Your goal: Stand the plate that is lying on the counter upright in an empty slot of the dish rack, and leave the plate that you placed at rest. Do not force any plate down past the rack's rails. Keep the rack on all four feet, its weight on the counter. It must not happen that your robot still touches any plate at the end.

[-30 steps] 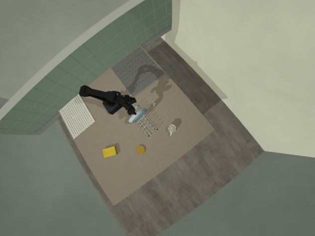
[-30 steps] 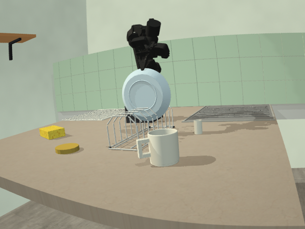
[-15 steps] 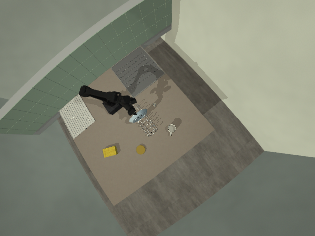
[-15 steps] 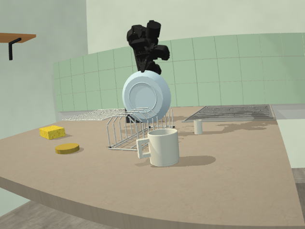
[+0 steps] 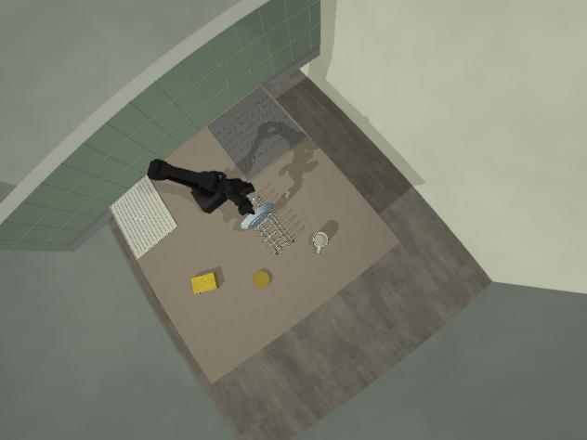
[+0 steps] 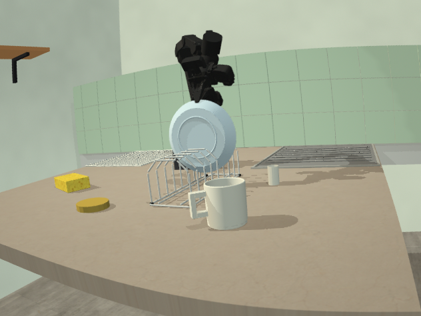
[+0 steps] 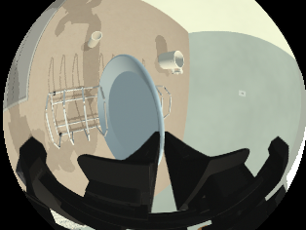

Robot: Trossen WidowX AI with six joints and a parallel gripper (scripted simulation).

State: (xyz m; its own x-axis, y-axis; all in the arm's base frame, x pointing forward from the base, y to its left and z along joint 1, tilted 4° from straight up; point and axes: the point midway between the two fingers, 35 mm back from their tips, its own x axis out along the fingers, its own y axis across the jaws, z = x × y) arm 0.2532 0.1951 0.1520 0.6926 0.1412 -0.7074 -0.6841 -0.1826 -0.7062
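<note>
Right now the pale blue plate is 30 mm ahead of my hand and 110 mm below it. Round my hand: cream mug: 270 mm ahead, 220 mm to the left, 220 mm below; then yellow disc: 300 mm ahead, 150 mm to the right, 240 mm below; then small white cup: 40 mm behind, 180 mm to the left, 240 mm below.
</note>
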